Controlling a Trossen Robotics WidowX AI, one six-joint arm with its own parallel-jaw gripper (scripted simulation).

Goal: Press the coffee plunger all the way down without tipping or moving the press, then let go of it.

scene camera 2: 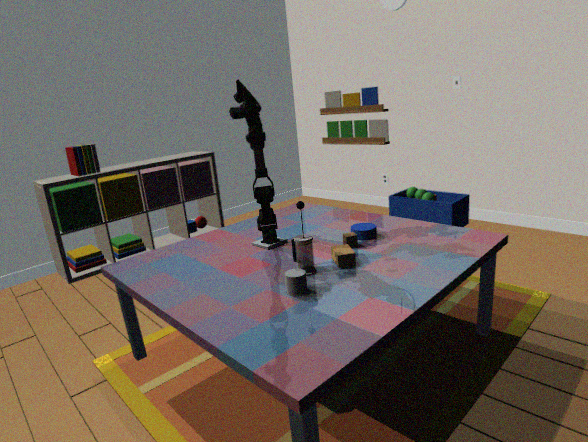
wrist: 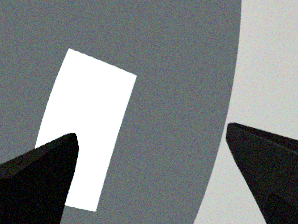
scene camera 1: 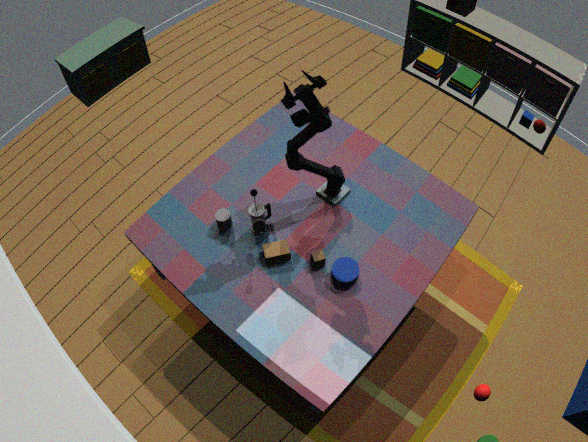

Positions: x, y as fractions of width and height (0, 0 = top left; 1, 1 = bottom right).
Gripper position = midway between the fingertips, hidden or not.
Labels:
My gripper shows in scene camera 2 (0.41, 0.19), in the wrist view (0.52, 0.61) and in scene camera 1 (0.50, 0.17).

